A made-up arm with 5 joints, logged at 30 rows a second.
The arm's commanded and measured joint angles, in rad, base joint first. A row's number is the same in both.
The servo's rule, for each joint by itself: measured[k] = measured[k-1] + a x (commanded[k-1-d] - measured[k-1]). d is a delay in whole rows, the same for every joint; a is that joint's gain. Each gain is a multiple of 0.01, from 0.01 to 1. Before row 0 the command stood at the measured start. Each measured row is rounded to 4 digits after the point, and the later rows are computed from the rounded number. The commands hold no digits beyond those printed.
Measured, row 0: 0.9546 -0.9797 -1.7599 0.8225 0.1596
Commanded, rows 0 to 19: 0.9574 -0.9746 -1.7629 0.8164 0.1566; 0.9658 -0.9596 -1.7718 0.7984 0.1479; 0.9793 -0.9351 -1.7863 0.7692 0.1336; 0.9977 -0.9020 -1.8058 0.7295 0.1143; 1.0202 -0.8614 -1.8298 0.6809 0.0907; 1.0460 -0.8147 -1.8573 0.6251 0.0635; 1.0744 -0.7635 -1.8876 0.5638 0.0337; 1.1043 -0.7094 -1.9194 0.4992 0.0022; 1.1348 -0.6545 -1.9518 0.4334 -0.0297; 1.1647 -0.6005 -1.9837 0.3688 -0.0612; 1.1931 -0.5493 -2.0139 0.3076 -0.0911; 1.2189 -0.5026 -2.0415 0.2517 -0.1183; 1.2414 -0.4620 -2.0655 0.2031 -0.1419; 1.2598 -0.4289 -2.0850 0.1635 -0.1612; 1.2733 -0.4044 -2.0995 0.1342 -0.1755; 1.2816 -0.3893 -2.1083 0.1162 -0.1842; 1.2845 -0.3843 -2.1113 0.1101 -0.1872; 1.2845 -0.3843 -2.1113 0.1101 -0.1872; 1.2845 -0.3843 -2.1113 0.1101 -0.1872; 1.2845 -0.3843 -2.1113 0.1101 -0.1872
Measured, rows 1 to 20: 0.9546 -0.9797 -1.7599 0.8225 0.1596; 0.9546 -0.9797 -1.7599 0.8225 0.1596; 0.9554 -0.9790 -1.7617 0.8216 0.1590; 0.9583 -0.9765 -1.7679 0.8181 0.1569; 0.9642 -0.9711 -1.7791 0.8108 0.1525; 0.9736 -0.9621 -1.7954 0.7986 0.1452; 0.9866 -0.9490 -1.8164 0.7809 0.1348; 1.0032 -0.9315 -1.8413 0.7575 0.1213; 1.0231 -0.9097 -1.8695 0.7284 0.1047; 1.0458 -0.8837 -1.8999 0.6940 0.0852; 1.0707 -0.8539 -1.9316 0.6549 0.0634; 1.0970 -0.8210 -1.9634 0.6120 0.0397; 1.1239 -0.7857 -1.9942 0.5663 0.0148; 1.1505 -0.7489 -2.0231 0.5191 -0.0105; 1.1760 -0.7116 -2.0490 0.4717 -0.0355; 1.1995 -0.6748 -2.0710 0.4255 -0.0594; 1.2202 -0.6396 -2.0884 0.3818 -0.0815; 1.2374 -0.6071 -2.1005 0.3420 -0.1010; 1.2506 -0.5781 -2.1071 0.3072 -0.1174; 1.2601 -0.5529 -2.1097 0.2776 -0.1307
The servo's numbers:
d 2
a 0.28 0.13 0.61 0.15 0.19

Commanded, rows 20 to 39: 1.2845 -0.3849 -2.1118 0.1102 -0.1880; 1.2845 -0.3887 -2.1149 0.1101 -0.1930; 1.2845 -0.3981 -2.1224 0.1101 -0.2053; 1.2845 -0.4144 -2.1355 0.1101 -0.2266; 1.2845 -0.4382 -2.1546 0.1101 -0.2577; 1.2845 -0.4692 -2.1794 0.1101 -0.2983; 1.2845 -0.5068 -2.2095 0.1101 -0.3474; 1.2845 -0.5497 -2.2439 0.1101 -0.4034; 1.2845 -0.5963 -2.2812 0.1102 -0.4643; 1.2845 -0.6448 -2.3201 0.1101 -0.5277; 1.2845 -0.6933 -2.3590 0.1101 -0.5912; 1.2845 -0.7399 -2.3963 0.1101 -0.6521; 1.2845 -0.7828 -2.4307 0.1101 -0.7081; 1.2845 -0.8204 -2.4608 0.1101 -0.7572; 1.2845 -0.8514 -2.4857 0.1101 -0.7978; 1.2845 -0.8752 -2.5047 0.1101 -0.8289; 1.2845 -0.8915 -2.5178 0.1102 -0.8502; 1.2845 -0.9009 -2.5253 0.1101 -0.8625; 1.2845 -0.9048 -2.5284 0.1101 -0.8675; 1.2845 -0.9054 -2.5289 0.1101 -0.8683
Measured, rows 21 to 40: 1.2669 -0.5310 -2.1107 0.2525 -0.1414; 1.2718 -0.5119 -2.1111 0.2311 -0.1501; 1.2754 -0.4954 -2.1115 0.2130 -0.1573; 1.2779 -0.4815 -2.1136 0.1976 -0.1641; 1.2797 -0.4707 -2.1190 0.1845 -0.1719; 1.2810 -0.4634 -2.1291 0.1733 -0.1823; 1.2820 -0.4601 -2.1447 0.1638 -0.1966; 1.2827 -0.4613 -2.1659 0.1557 -0.2159; 1.2832 -0.4672 -2.1925 0.1489 -0.2409; 1.2836 -0.4779 -2.2239 0.1431 -0.2718; 1.2839 -0.4933 -2.2589 0.1382 -0.3084; 1.2841 -0.5130 -2.2962 0.1340 -0.3501; 1.2842 -0.5364 -2.3345 0.1304 -0.3959; 1.2843 -0.5629 -2.3722 0.1274 -0.4446; 1.2844 -0.5915 -2.4079 0.1248 -0.4947; 1.2844 -0.6213 -2.4402 0.1226 -0.5446; 1.2844 -0.6512 -2.4680 0.1207 -0.5927; 1.2844 -0.6803 -2.4904 0.1191 -0.6376; 1.2844 -0.7078 -2.5071 0.1178 -0.6780; 1.2844 -0.7329 -2.5182 0.1166 -0.7131
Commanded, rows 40 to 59: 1.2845 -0.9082 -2.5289 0.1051 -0.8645; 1.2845 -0.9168 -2.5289 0.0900 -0.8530; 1.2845 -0.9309 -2.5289 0.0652 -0.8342; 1.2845 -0.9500 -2.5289 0.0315 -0.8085; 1.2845 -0.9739 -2.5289 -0.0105 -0.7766; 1.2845 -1.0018 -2.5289 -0.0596 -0.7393; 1.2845 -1.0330 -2.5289 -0.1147 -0.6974; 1.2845 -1.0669 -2.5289 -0.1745 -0.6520; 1.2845 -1.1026 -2.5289 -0.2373 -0.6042; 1.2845 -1.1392 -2.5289 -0.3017 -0.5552; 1.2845 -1.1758 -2.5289 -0.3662 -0.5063; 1.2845 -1.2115 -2.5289 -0.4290 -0.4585; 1.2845 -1.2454 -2.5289 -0.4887 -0.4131; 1.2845 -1.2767 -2.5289 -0.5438 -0.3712; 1.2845 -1.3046 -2.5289 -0.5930 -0.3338; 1.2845 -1.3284 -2.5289 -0.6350 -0.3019; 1.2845 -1.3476 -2.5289 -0.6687 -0.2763; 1.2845 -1.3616 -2.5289 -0.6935 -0.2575; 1.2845 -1.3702 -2.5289 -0.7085 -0.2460; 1.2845 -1.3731 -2.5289 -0.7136 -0.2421
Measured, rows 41 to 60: 1.2844 -0.7552 -2.5244 0.1156 -0.7424; 1.2844 -0.7747 -2.5271 0.1148 -0.7663; 1.2844 -0.7921 -2.5282 0.1133 -0.7850; 1.2844 -0.8083 -2.5286 0.1098 -0.7979; 1.2844 -0.8242 -2.5288 0.1031 -0.8048; 1.2844 -0.8406 -2.5289 0.0924 -0.8055; 1.2844 -0.8579 -2.5289 0.0770 -0.8000; 1.2844 -0.8766 -2.5289 0.0565 -0.7885; 1.2844 -0.8969 -2.5289 0.0308 -0.7712; 1.2844 -0.9190 -2.5289 0.0000 -0.7486; 1.2844 -0.9429 -2.5289 -0.0356 -0.7212; 1.2844 -0.9684 -2.5289 -0.0755 -0.6897; 1.2844 -0.9954 -2.5289 -0.1191 -0.6549; 1.2844 -1.0235 -2.5289 -0.1656 -0.6176; 1.2844 -1.0523 -2.5289 -0.2141 -0.5787; 1.2844 -1.0815 -2.5289 -0.2636 -0.5393; 1.2844 -1.1105 -2.5289 -0.3130 -0.5003; 1.2844 -1.1388 -2.5289 -0.3613 -0.4626; 1.2844 -1.1659 -2.5289 -0.4074 -0.4272; 1.2844 -1.1913 -2.5289 -0.4503 -0.3950
